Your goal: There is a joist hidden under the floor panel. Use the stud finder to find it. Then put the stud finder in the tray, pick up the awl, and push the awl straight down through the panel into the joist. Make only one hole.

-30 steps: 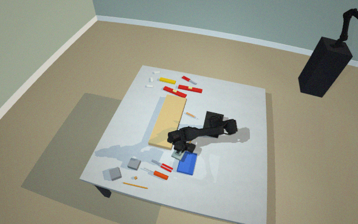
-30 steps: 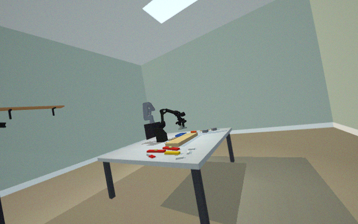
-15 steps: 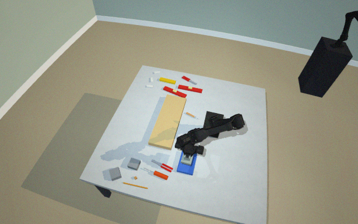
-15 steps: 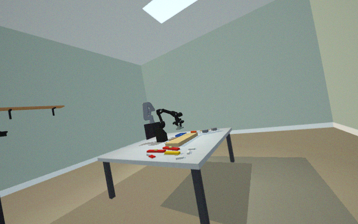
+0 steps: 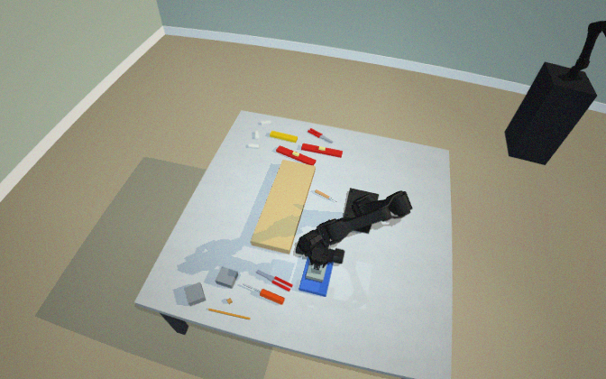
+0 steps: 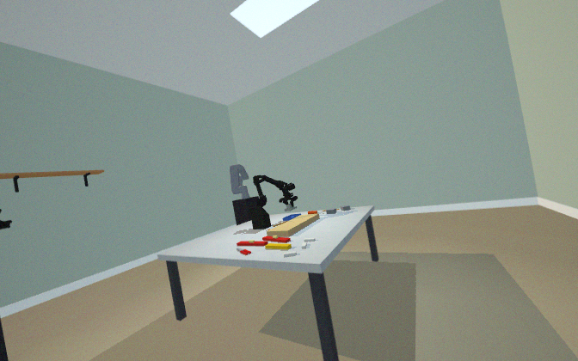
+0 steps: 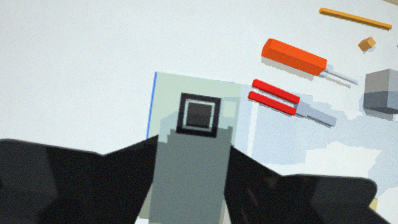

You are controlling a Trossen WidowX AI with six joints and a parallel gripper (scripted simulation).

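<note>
Now: gripper tip 10 cm above the blue tray and 1 cm to the left of it. Round my gripper tip: square indicator: 3 cm above, 2 cm to the left; then stud finder: 2 cm above, 1 cm to the left; then awl: 44 cm to the right, 10 cm below, 5 cm ahead.
</note>
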